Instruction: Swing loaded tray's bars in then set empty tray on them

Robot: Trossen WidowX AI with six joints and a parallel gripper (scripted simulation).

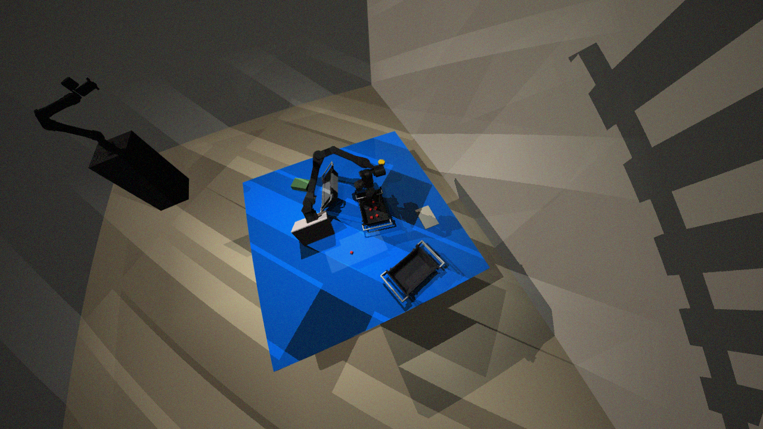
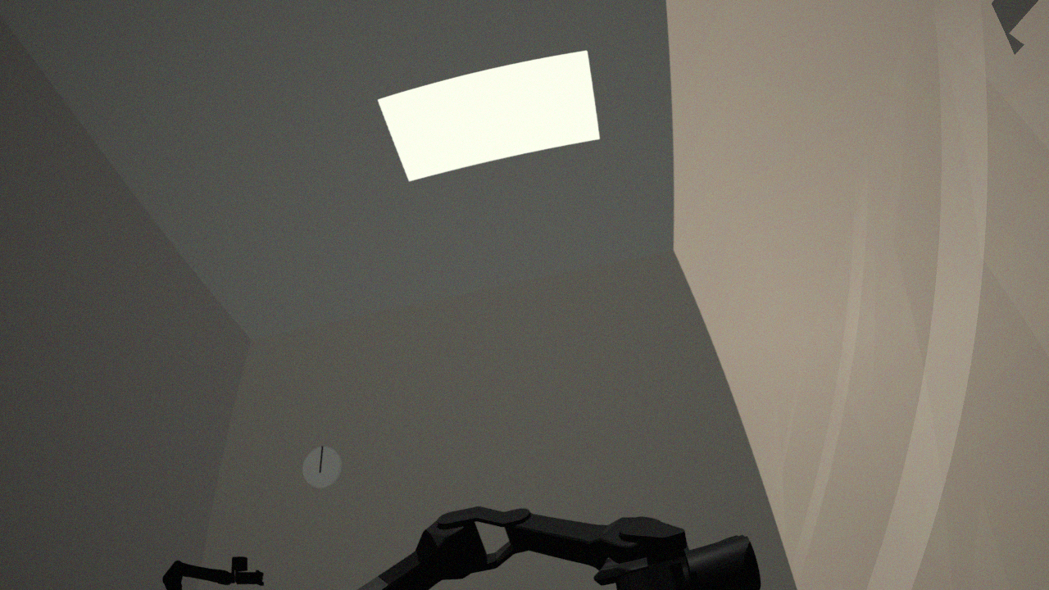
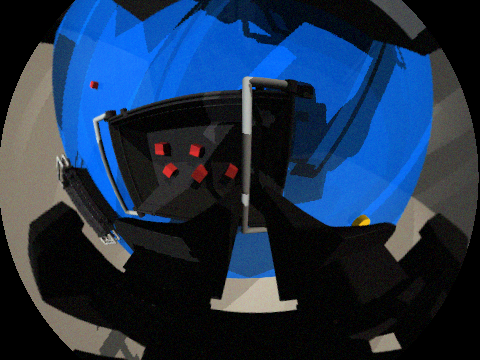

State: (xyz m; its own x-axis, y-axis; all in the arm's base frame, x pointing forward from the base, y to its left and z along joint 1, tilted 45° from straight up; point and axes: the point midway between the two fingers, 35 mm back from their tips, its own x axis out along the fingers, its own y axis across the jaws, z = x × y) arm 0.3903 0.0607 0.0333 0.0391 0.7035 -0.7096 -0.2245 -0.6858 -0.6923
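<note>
The tray lies 240 mm behind my gripper tip, 180 mm to the left of it and 20 mm below it. From my gripper tip the other things lie so: pale flat card 280 mm ahead, 280 mm to the right, 90 mm below; then yellow disc 220 mm ahead, 270 mm to the left, 80 mm below; then green block 400 mm behind, 340 mm to the left, 70 mm below.
</note>
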